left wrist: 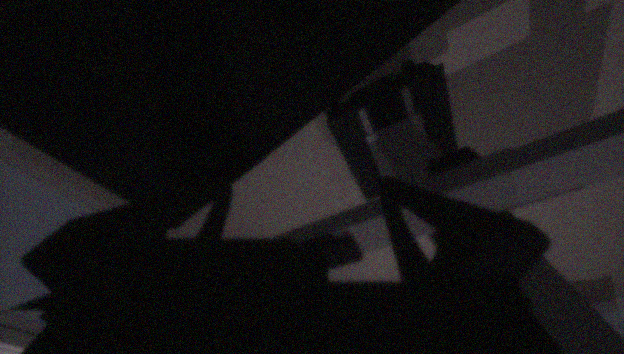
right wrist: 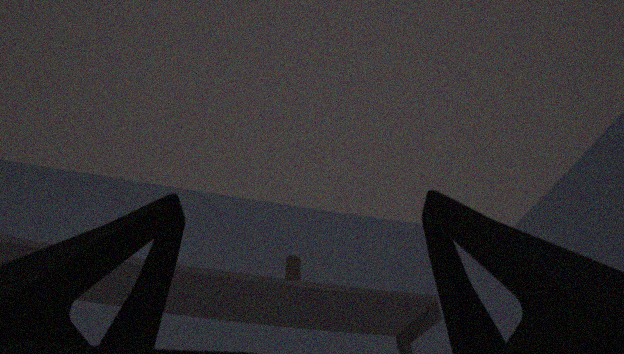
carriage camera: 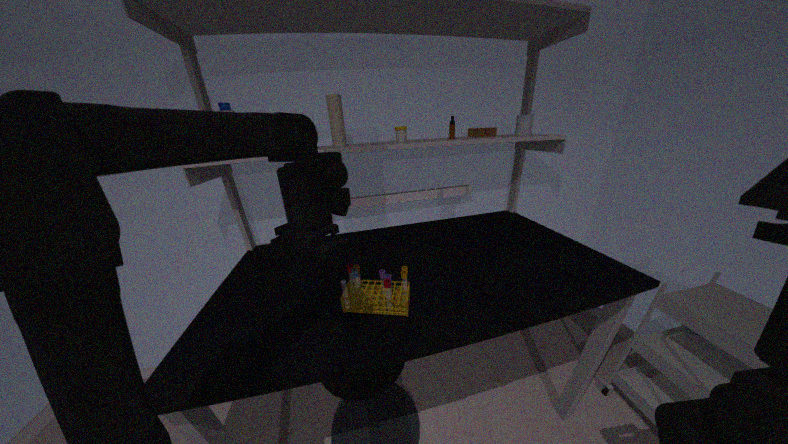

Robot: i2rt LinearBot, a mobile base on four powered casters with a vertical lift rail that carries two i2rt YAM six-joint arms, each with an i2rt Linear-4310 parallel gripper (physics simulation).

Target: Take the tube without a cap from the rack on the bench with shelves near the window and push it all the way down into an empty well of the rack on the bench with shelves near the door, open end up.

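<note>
A yellow rack stands on the black bench in the carriage view, holding several tubes with red, blue, purple and orange caps. A pale tube at its left end shows no coloured cap. The frames do not tell whether this bench is the one by the window or the door. My left gripper is open and empty, above the bench and behind and left of the rack in the carriage view; its fingertips blur into the dark there. My right gripper is open and empty, facing a shelf. No rack shows in either wrist view.
Above the bench, a shelf carries a tall beige cylinder, a yellow-lidded jar, a brown bottle and a brown box. An upper shelf hangs higher. Bench legs stand at the right.
</note>
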